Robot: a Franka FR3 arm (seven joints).
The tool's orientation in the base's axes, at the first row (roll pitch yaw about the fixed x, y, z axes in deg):
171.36 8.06 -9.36
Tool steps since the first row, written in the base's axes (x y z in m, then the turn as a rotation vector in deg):
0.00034 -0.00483 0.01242 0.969 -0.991 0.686
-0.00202 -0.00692 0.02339 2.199 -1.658 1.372
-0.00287 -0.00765 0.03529 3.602 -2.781 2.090
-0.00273 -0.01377 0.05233 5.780 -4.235 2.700
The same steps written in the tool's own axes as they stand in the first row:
-0.00063 0.00653 -0.01161 1.010 0.936 -0.703
-0.00414 0.01054 -0.02170 2.223 1.519 -1.489
-0.00652 0.01314 -0.03312 3.674 2.529 -2.277
-0.00779 0.02165 -0.04905 5.950 3.738 -3.043

